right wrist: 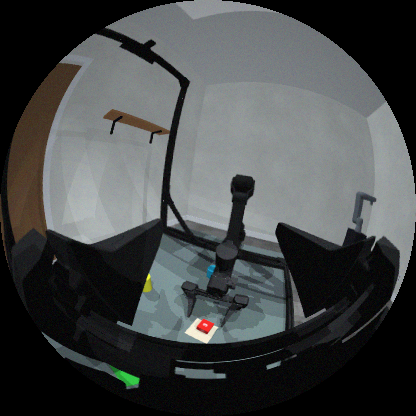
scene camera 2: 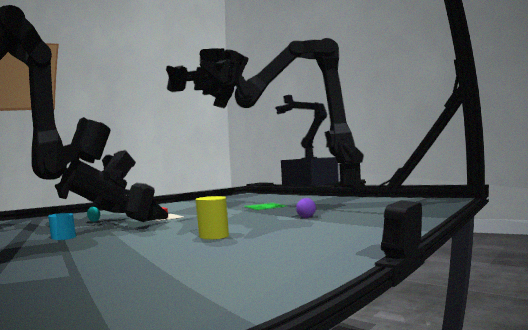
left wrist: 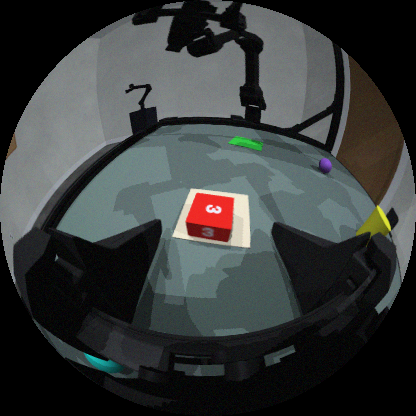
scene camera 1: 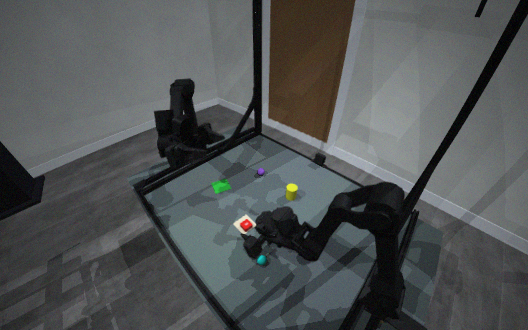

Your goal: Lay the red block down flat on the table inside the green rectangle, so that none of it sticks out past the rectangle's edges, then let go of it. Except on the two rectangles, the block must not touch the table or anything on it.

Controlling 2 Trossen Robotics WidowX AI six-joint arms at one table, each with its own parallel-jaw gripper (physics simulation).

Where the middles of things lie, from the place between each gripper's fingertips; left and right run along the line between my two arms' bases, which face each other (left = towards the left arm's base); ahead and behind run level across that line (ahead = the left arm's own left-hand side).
Scene:
Right now the red block (left wrist: 210, 216) is 2 cm behind my right hand, 8 cm to the left of it and 31 cm below it. Also, from my right hand: yellow cylinder (scene camera 2: 212, 218) (25 cm behind, 9 cm to the left, 29 cm below); cream rectangle (left wrist: 239, 236) (2 cm behind, 7 cm to the left, 32 cm below).
Right now my left hand is 1 cm short of the cream rectangle, 2 cm to the left of it and 1 cm above it. Also, from my left hand: red block (1 cm ahead, 1 cm to the right); yellow cylinder (22 cm behind, 2 cm above).

